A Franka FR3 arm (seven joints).
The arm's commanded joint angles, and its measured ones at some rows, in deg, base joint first. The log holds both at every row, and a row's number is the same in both.
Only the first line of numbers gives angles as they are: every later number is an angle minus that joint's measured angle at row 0.
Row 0, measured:
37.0, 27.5, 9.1, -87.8, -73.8, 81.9, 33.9
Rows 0 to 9, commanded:
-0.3, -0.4, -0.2, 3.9, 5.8, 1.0, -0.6
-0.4, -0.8, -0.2, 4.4, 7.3, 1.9, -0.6
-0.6, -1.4, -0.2, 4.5, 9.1, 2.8, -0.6
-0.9, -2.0, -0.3, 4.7, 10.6, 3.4, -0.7
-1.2, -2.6, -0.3, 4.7, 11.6, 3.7, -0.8
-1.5, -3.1, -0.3, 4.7, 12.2, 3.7, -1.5
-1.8, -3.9, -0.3, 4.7, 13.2, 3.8, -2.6
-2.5, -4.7, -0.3, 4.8, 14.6, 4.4, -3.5
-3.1, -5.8, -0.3, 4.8, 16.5, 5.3, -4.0
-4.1, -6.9, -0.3, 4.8, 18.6, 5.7, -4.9
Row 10, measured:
-1.2, -3.3, -0.6, 5.3, 12.9, 3.0, -1.7
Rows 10 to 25, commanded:
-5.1, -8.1, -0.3, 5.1, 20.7, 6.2, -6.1
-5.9, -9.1, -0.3, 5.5, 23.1, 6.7, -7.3
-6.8, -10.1, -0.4, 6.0, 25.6, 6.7, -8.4
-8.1, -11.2, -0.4, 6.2, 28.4, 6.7, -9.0
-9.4, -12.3, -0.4, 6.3, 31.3, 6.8, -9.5
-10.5, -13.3, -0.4, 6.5, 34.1, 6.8, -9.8
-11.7, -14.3, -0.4, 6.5, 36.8, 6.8, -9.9
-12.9, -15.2, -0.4, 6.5, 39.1, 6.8, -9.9
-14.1, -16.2, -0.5, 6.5, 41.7, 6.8, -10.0
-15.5, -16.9, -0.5, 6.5, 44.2, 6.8, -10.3
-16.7, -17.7, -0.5, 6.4, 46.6, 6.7, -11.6
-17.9, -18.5, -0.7, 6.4, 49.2, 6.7, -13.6
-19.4, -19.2, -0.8, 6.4, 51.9, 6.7, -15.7
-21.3, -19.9, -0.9, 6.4, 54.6, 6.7, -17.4
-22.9, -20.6, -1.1, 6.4, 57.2, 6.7, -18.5
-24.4, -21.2, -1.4, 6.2, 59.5, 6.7, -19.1
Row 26, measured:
-19.4, -18.8, -1.5, 7.1, 52.3, 5.7, -15.1
